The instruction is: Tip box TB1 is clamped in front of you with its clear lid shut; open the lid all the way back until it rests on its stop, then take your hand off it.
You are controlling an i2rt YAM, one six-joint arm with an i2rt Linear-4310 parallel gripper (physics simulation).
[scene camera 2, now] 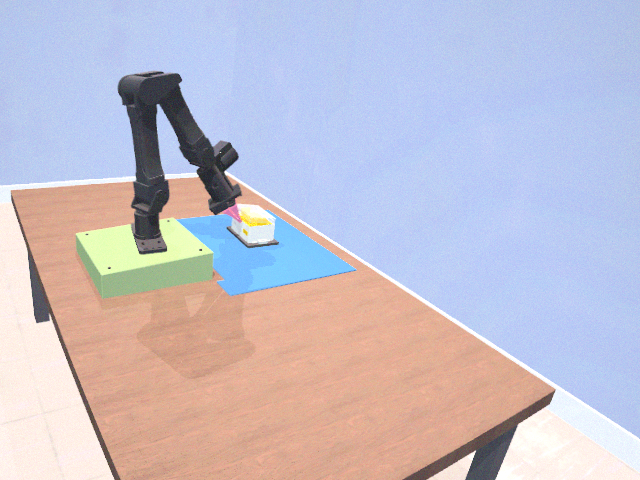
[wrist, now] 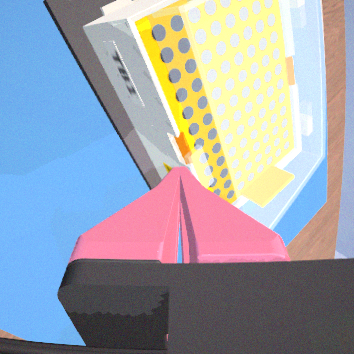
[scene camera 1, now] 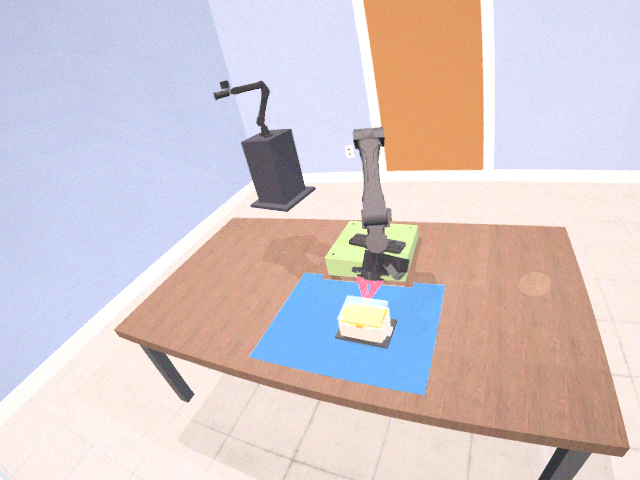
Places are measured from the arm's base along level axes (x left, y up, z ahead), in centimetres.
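Pixels of known places: gripper, between the fingertips: [scene camera 2: 240,221] [wrist: 179,177] [scene camera 1: 365,303]; arm's base, origin of its link: [scene camera 2: 148,238].
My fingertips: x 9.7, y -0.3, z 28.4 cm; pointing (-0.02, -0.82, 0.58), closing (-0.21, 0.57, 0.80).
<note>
Ahead of a thing's pixels: the offset from my fingertips to its top centre. "spot": to the spot under its first point. Level surfaces: height alone.
Tip box TB1 @[dx +1.9, dy +0.8, dz +4.6 cm] [scene camera 1: 361,333] [scene camera 2: 261,236] [wrist: 116,75] is a white box with a yellow, holed rack, on a dark plate @[spot: dx +9.0, dy -5.1, dz +1.3 cm] [scene camera 1: 393,326] [wrist: 75,30]. Its clear lid @[spot: dx +2.1, dy +3.0, dz +1.4 cm] [scene camera 1: 368,300] [wrist: 314,105] appears tilted partly up on the robot's side; two columns of holes show uncovered there in the wrist view. The exact angle is hard to tell. My gripper [scene camera 1: 366,297] [scene camera 2: 240,220] [wrist: 179,177] is shut, its pink fingertips together at the robot-side rim, close beside the orange latch piece @[spot: dx +1.5, dy +0.1, dz +0.5 cm] [wrist: 182,147]. Whether the tips touch the lid cannot be told.
A blue mat @[dy -5.9 cm] [scene camera 1: 305,330] [scene camera 2: 310,266] lies under the box on the wooden table @[dy -6.2 cm] [scene camera 1: 496,330] [scene camera 2: 361,372]. The green arm base [scene camera 1: 341,266] [scene camera 2: 155,279] stands behind the mat. A second arm on a dark pedestal [scene camera 1: 273,170] stands off the table.
</note>
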